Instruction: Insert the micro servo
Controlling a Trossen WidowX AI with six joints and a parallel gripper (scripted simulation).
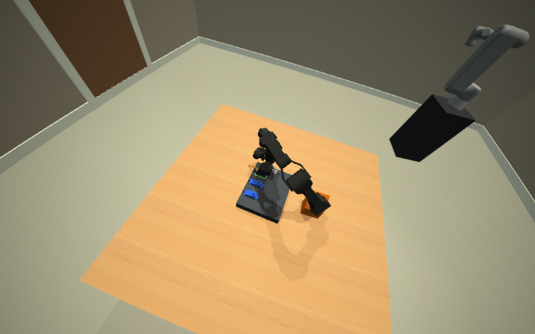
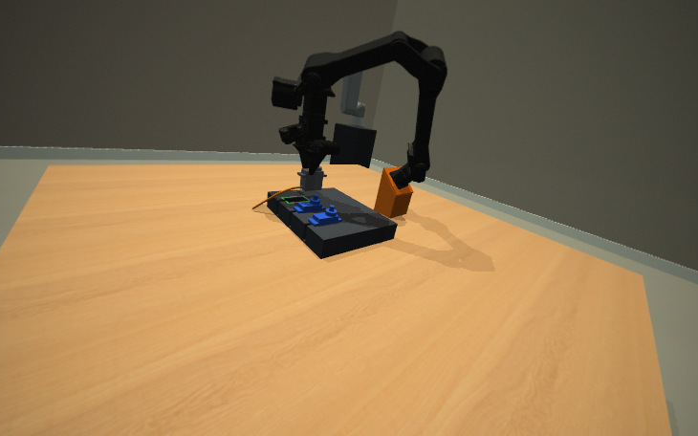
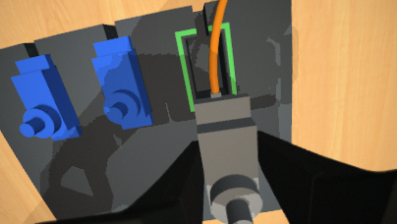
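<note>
My gripper tip is now 6 cm past the dark deck, 9 cm to the right of it and 10 cm above it.
</note>
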